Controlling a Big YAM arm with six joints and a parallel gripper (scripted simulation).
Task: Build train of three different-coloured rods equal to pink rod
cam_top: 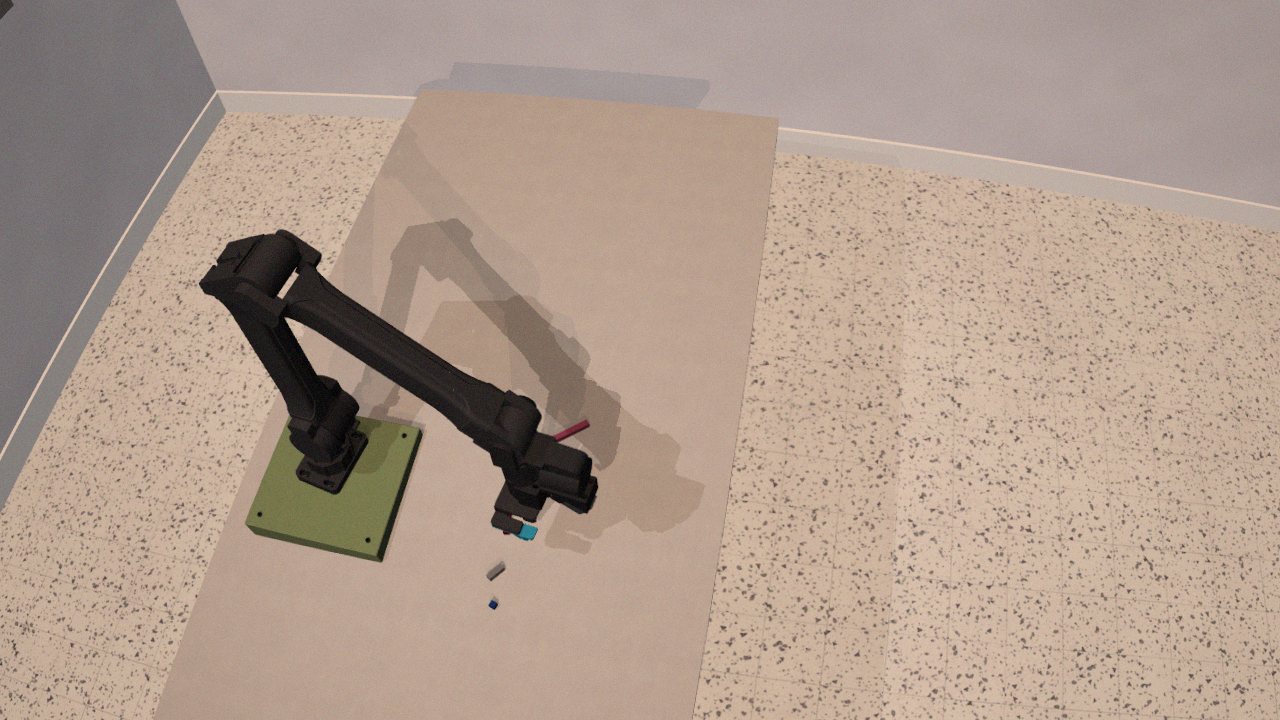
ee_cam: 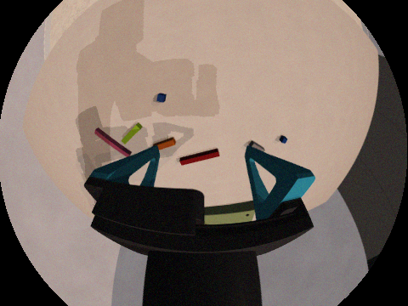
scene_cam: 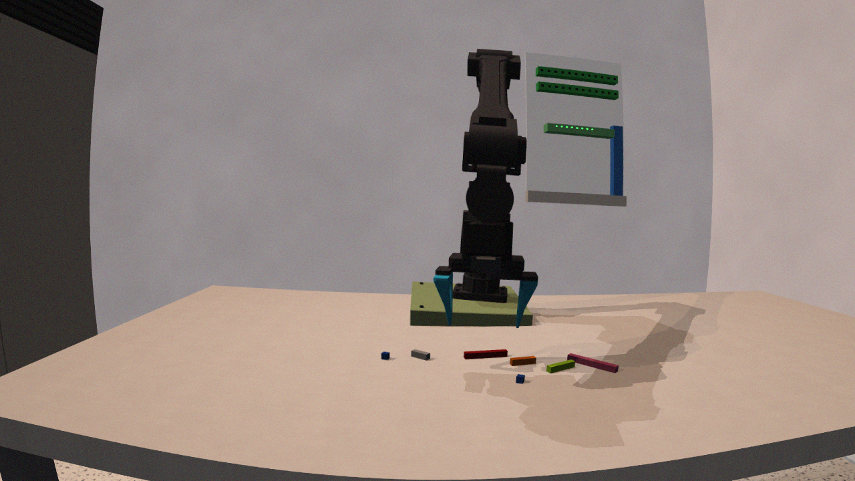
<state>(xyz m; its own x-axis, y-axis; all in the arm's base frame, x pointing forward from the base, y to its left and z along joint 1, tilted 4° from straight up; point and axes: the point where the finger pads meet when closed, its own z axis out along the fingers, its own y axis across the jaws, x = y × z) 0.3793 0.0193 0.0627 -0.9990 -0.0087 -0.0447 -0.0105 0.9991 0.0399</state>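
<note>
Right now the grey rod is 10 cm to the right of my hand, 7 cm below it and 4 cm behind it. Also, from my hand: red rod (7 cm below, 6 cm behind); lime rod (12 cm to the left, 7 cm below, 1 cm behind); orange rod (7 cm below, 6 cm to the left, 4 cm behind).
</note>
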